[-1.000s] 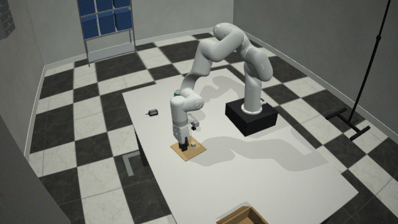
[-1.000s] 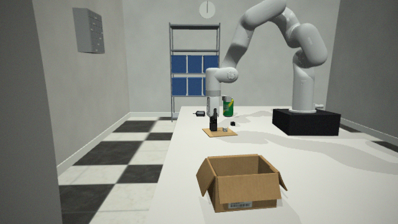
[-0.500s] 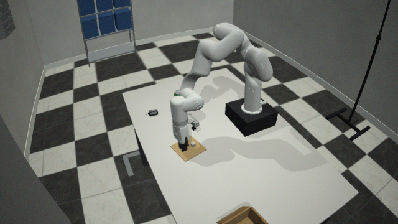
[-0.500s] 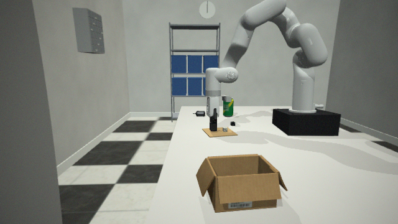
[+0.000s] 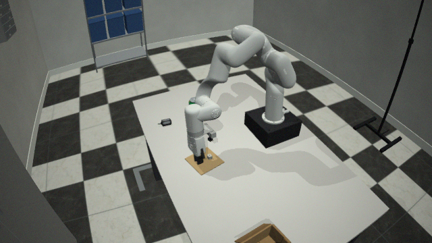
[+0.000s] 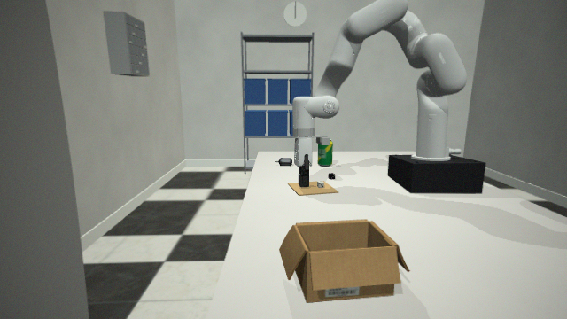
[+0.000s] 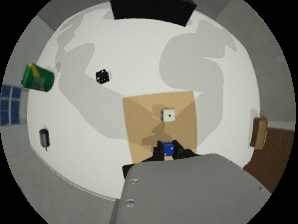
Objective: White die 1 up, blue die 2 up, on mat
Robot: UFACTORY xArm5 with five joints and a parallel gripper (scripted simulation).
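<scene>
The blue die lies 10 mm below my hand. Round my hand: tan mat (30 mm below, 30 mm behind); black die (140 mm to the right, 120 mm behind, 20 mm below); white die (60 mm behind, 20 mm below, 10 mm to the right).
</scene>
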